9 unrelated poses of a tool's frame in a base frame.
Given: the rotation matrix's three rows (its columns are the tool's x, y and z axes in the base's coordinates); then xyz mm. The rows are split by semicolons.
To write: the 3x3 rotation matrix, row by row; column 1 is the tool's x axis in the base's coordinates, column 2 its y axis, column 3 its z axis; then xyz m. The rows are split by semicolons. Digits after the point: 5 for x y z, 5 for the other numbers.
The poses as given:
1: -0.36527 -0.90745 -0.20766; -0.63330 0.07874 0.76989; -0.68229 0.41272 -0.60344; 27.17 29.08 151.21
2: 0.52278 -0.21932 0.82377; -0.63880 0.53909 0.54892; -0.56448 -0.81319 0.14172; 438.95 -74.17 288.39
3: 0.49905 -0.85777 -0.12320; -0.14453 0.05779 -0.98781; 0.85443 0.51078 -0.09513; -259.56 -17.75 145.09
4: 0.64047 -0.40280 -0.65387; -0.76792 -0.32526 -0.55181; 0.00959 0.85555 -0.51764; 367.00 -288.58 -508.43
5: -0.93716 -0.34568 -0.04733; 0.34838 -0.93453 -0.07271; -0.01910 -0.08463 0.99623; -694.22 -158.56 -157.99
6: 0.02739 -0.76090 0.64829; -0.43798 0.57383 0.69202; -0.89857 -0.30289 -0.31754; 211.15 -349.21 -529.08
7: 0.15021 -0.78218 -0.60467; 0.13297 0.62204 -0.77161; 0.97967 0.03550 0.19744; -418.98 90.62 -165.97
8: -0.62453 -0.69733 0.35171; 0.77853 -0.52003 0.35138; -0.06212 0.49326 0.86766; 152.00 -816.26 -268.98
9: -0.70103 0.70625 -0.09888; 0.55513 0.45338 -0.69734; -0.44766 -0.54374 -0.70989; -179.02 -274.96 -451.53
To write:
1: -0.36527 -0.90745 -0.20766; -0.63330 0.07874 0.76989; -0.68229 0.41272 -0.60344; 0.02717 0.02908 0.15121
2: 0.52278 -0.21932 0.82377; -0.63880 0.53909 0.54892; -0.56448 -0.81319 0.14172; 0.43895 -0.07417 0.28839
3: 0.49905 -0.85777 -0.12320; -0.14453 0.05779 -0.98781; 0.85443 0.51078 -0.09513; -0.25956 -0.01775 0.14509
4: 0.64047 -0.40280 -0.65387; -0.76792 -0.32526 -0.55181; 0.00959 0.85555 -0.51764; 0.36700 -0.28858 -0.50843
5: -0.93716 -0.34568 -0.04733; 0.34838 -0.93453 -0.07271; -0.01910 -0.08463 0.99623; -0.69422 -0.15856 -0.15799
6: 0.02739 -0.76090 0.64829; -0.43798 0.57383 0.69202; -0.89857 -0.30289 -0.31754; 0.21115 -0.34921 -0.52908
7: 0.15021 -0.78218 -0.60467; 0.13297 0.62204 -0.77161; 0.97967 0.03550 0.19744; -0.41898 0.09062 -0.16597
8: -0.62453 -0.69733 0.35171; 0.77853 -0.52003 0.35138; -0.06212 0.49326 0.86766; 0.15200 -0.81626 -0.26898
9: -0.70103 0.70625 -0.09888; 0.55513 0.45338 -0.69734; -0.44766 -0.54374 -0.70989; -0.17902 -0.27496 -0.45153
